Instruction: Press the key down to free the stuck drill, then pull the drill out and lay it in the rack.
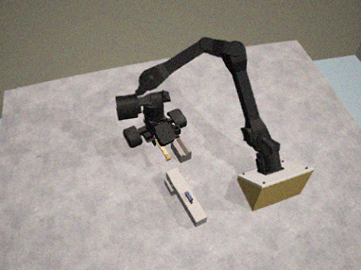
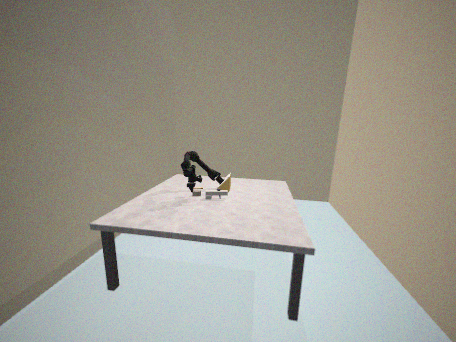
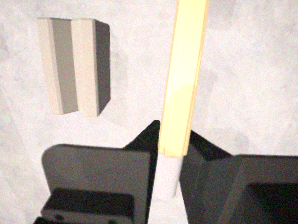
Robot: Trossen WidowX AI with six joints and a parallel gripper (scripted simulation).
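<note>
Right now my gripper tip is 10 mm past the drill, 40 mm to the right of it and 30 mm below it. From my gripper tip the other things lie so: rack: 80 mm behind, 20 mm to the left, 30 mm below; then blue key: 30 mm behind, 220 mm to the left; then holder block: 30 mm behind, 200 mm to the left, 10 mm below.
</note>
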